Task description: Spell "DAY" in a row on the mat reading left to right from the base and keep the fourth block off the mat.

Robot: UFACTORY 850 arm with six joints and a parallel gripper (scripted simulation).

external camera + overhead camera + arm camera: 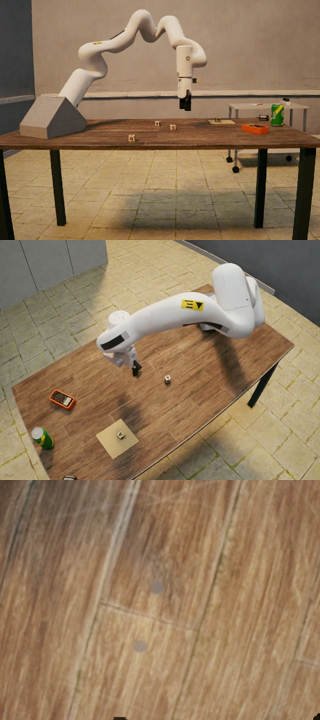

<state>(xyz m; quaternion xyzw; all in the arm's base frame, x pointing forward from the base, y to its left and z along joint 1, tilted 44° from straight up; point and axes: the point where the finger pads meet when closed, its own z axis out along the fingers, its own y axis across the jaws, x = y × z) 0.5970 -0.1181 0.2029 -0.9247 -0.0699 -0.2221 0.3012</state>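
Now: hand 220 mm to the right of the tan mat, 210 mm short of it and 110 mm above it. Also, from my hand: dark object 480 mm ahead, 280 mm to the left, 90 mm below.
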